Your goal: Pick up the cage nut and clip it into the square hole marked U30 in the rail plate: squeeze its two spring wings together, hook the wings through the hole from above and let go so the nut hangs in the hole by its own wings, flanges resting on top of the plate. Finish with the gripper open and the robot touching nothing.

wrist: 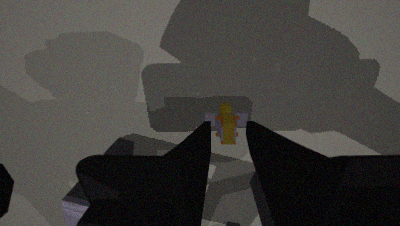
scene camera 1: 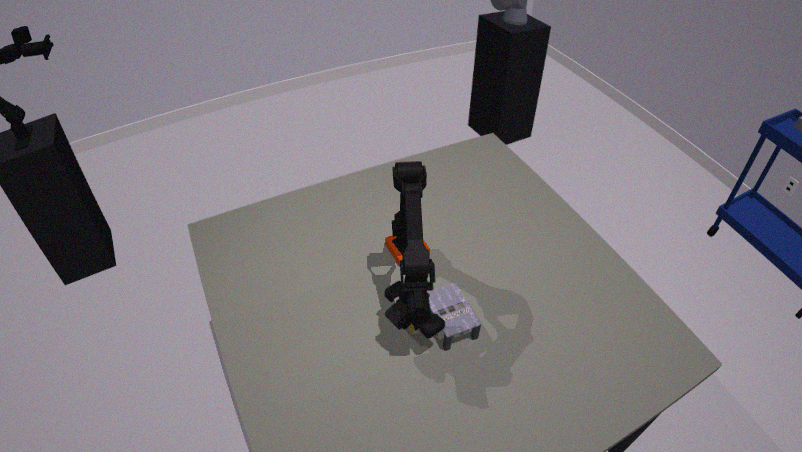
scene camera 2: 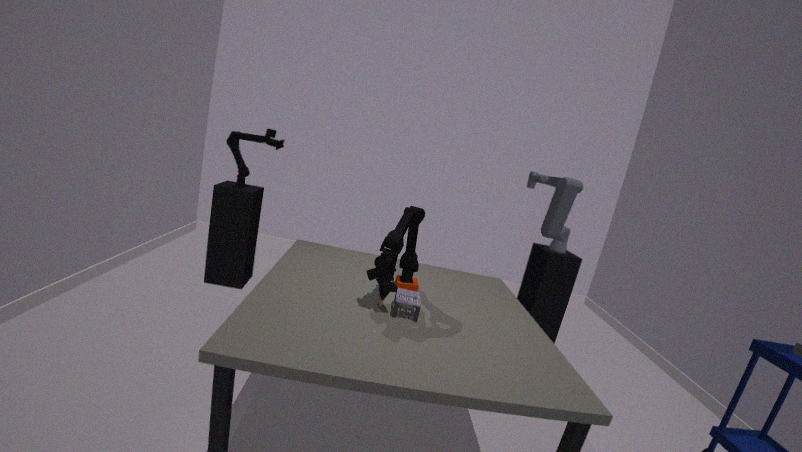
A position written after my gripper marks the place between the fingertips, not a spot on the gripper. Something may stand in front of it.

Observation:
I see my gripper (scene camera 1: 413, 326) and a cage nut (wrist: 226, 124).
My gripper is seen too in the wrist view (wrist: 228, 127).

